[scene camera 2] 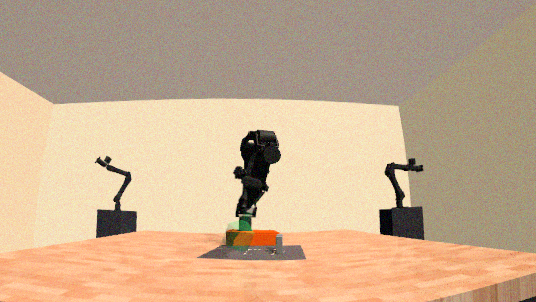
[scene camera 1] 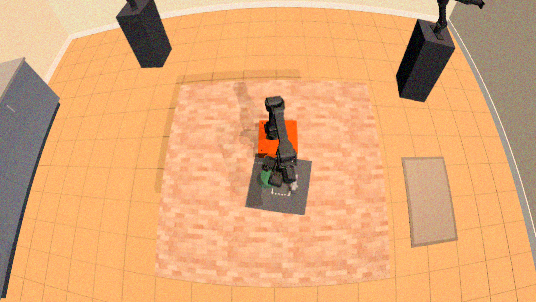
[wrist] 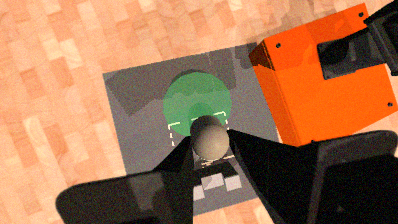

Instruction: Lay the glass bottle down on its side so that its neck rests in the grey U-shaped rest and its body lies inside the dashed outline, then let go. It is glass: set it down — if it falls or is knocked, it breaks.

Path:
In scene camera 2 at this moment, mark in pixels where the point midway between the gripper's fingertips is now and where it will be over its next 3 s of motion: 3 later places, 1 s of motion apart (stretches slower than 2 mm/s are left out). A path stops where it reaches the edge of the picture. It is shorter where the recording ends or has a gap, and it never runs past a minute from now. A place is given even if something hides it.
The gripper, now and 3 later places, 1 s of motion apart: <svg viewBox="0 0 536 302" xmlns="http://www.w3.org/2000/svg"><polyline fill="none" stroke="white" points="249,208 254,208 260,210 268,214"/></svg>

